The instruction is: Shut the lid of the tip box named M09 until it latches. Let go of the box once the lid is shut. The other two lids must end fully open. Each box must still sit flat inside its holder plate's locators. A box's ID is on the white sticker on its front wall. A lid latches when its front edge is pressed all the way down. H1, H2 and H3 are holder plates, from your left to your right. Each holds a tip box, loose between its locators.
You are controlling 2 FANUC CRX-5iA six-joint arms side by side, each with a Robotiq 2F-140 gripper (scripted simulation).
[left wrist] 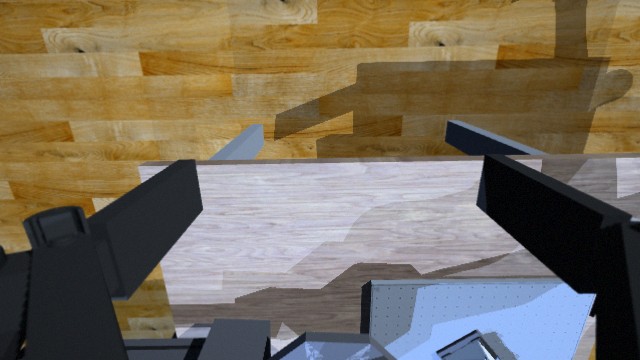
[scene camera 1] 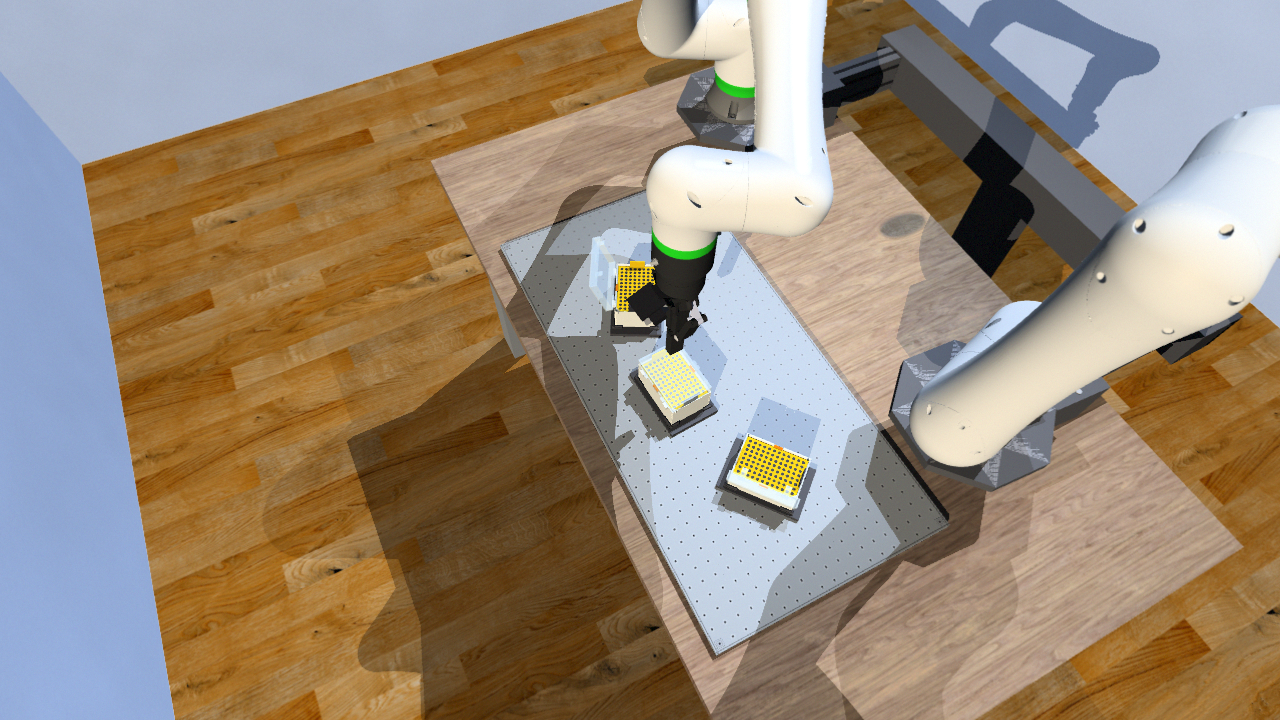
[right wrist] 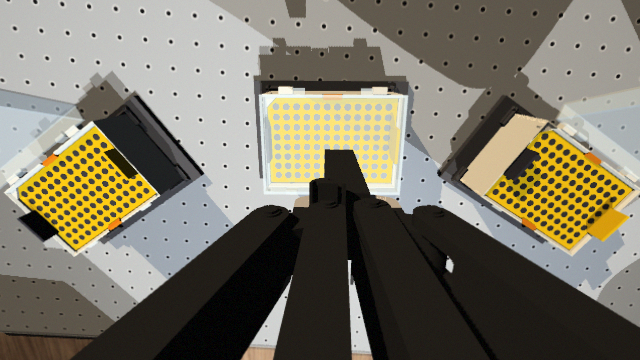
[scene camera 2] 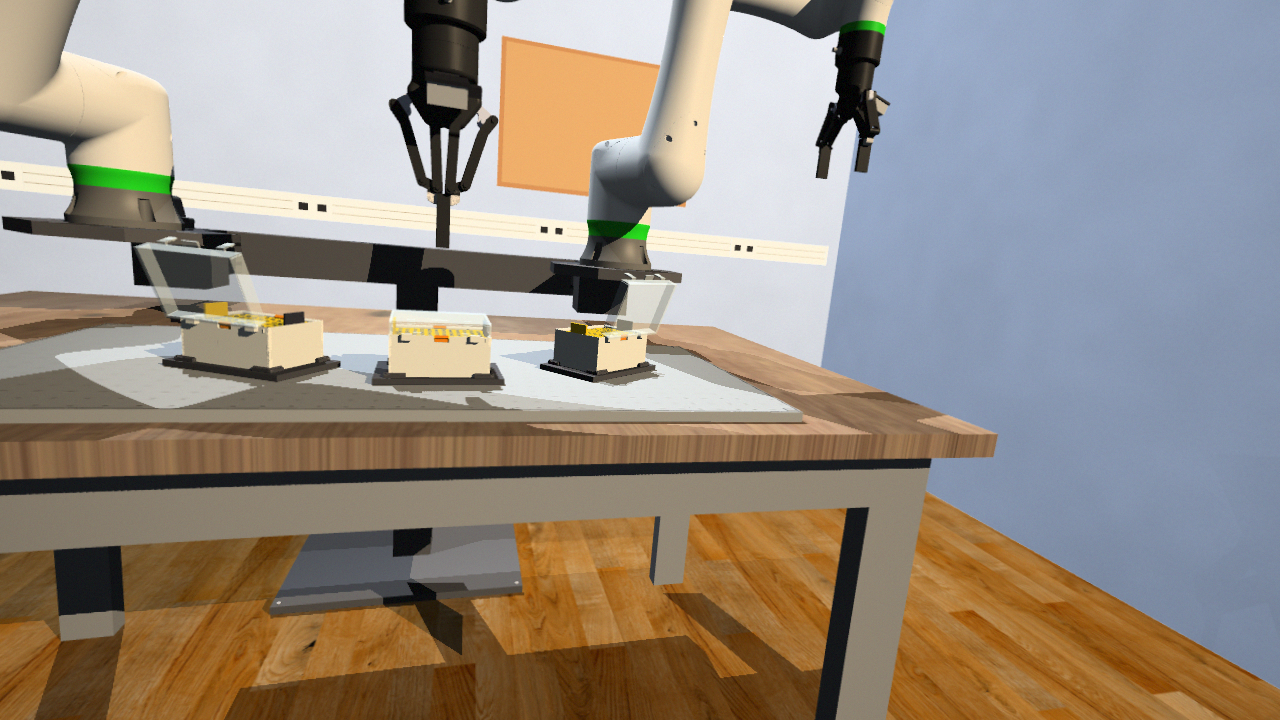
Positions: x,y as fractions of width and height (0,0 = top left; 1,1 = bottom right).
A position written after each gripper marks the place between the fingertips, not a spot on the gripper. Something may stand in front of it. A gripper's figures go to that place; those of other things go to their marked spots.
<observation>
The right gripper (scene camera 2: 0.35,0.34) is 0.81 m from the lens. A tip box (scene camera 2: 0.33,0.49): 0.78 m from the lens.
</observation>
